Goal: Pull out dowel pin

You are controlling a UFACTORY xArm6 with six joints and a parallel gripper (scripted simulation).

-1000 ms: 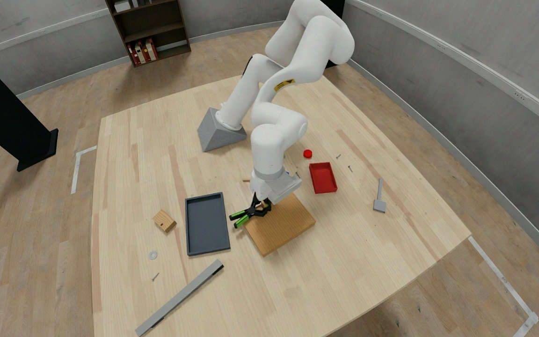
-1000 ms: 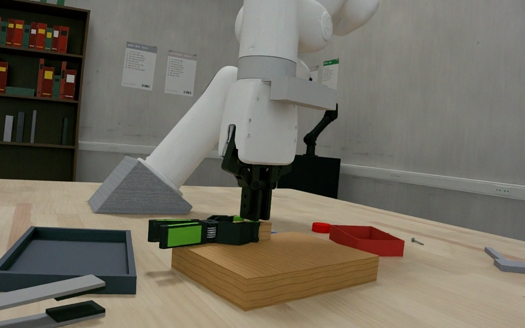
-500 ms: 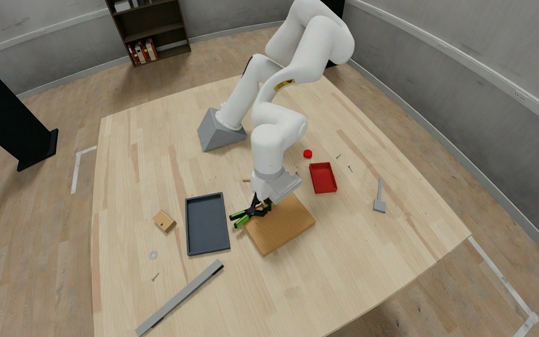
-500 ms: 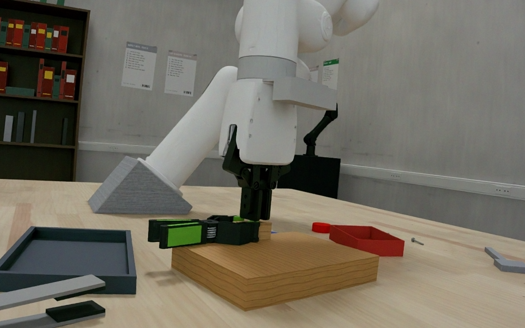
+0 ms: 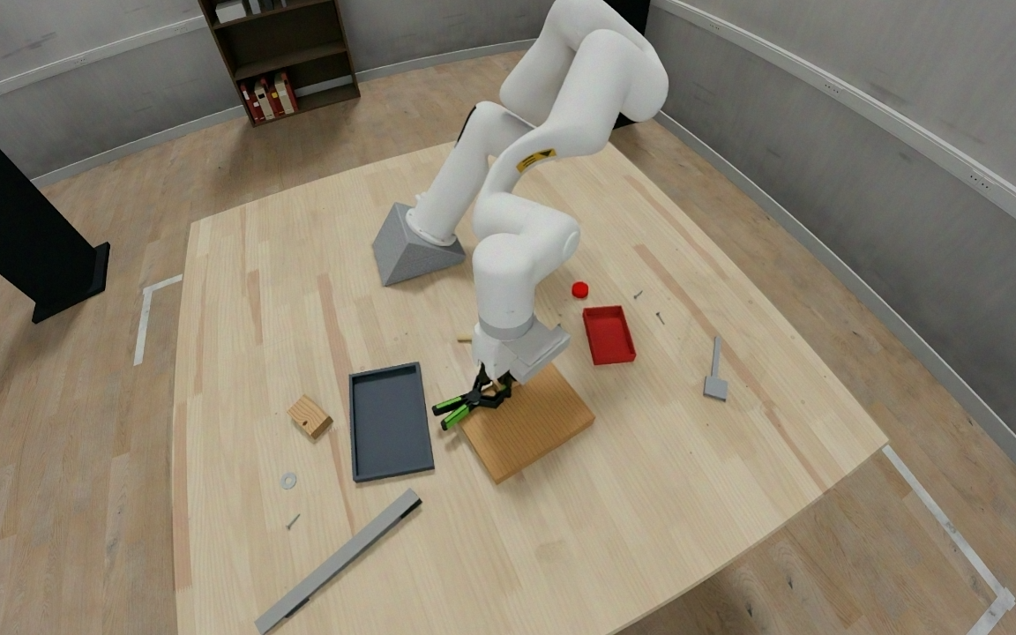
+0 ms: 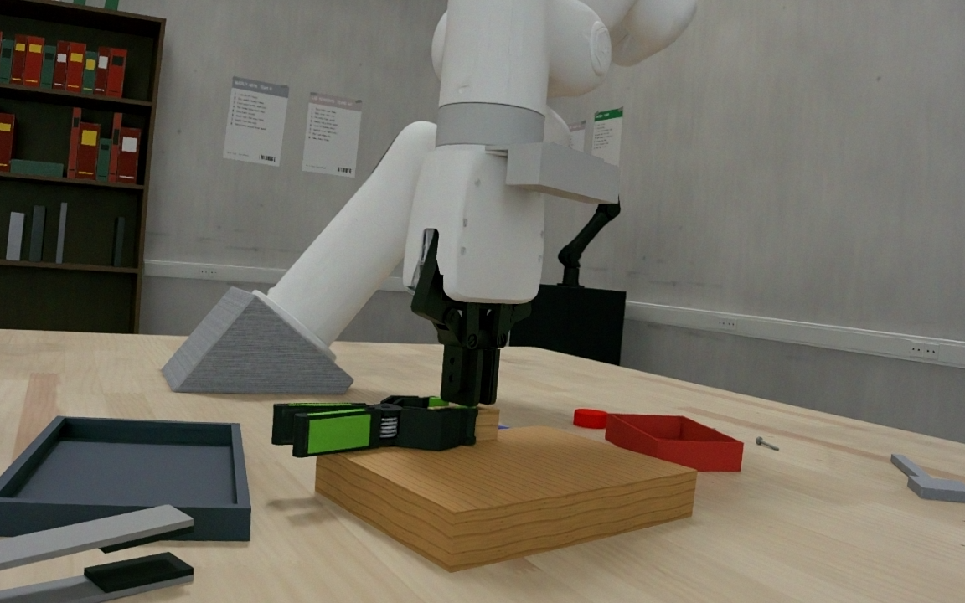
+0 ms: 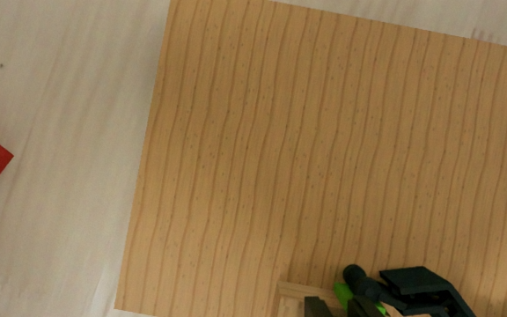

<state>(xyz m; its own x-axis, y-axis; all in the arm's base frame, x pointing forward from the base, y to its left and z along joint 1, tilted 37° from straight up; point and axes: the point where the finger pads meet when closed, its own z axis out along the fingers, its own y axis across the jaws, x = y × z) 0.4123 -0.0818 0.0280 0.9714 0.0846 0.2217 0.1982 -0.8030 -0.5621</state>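
Now: the dowel pin 20 mm below my hand. Also, from my hand: loose dowel: 130 mm behind, 10 mm to the left, 70 mm below; then bench board: 60 mm ahead, 10 mm to the right, 50 mm below; then small wooden block: 40 mm below.
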